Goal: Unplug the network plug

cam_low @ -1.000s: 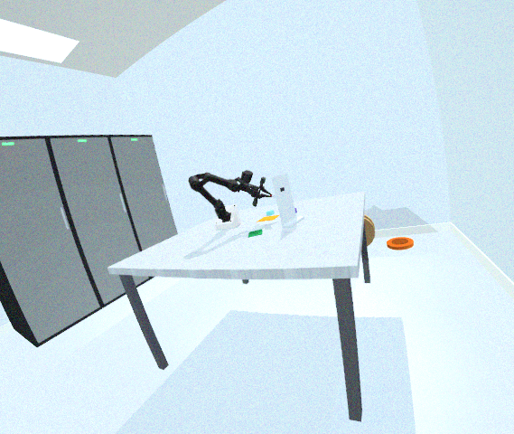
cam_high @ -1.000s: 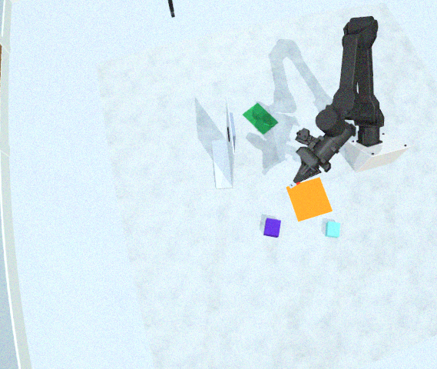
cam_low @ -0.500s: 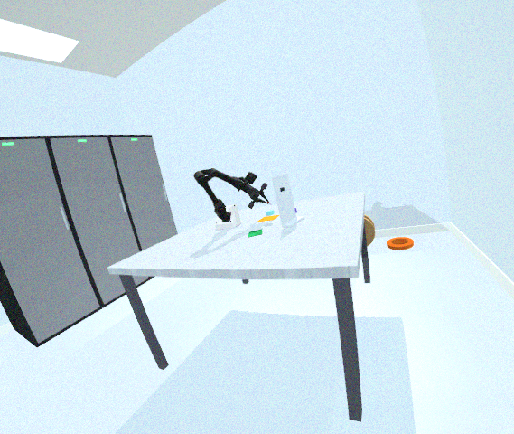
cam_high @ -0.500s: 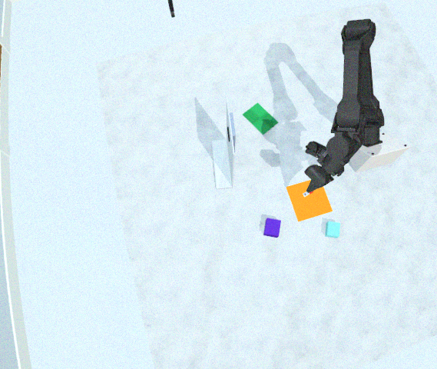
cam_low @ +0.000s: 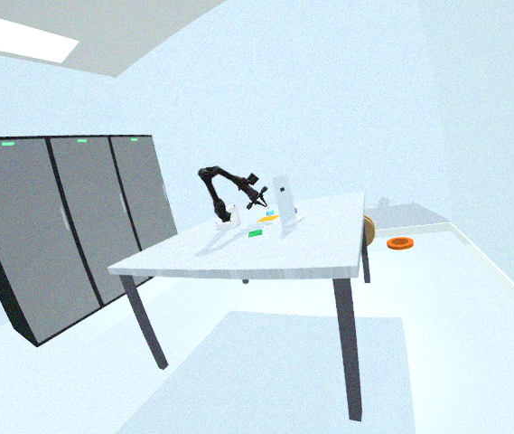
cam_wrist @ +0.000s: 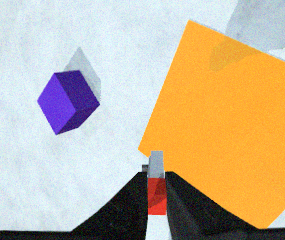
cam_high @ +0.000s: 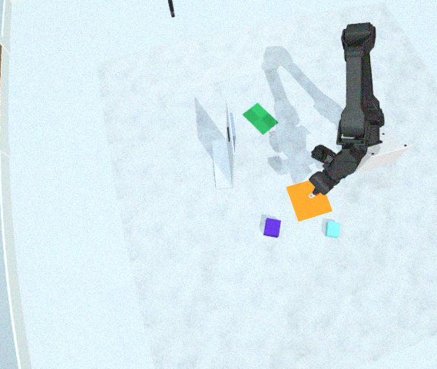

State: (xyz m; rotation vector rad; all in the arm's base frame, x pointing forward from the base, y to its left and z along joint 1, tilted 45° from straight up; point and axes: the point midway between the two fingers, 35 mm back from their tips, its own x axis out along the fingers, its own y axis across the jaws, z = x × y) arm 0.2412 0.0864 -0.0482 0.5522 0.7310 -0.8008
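The flat orange square is 10 mm behind my gripper tip and 80 mm below it. Round my gripper tip: network plug: right at my gripper tip; then purple cube: 140 mm ahead, 50 mm to the left, 70 mm below; then cyan cube: 30 mm behind, 120 mm to the left, 70 mm below.
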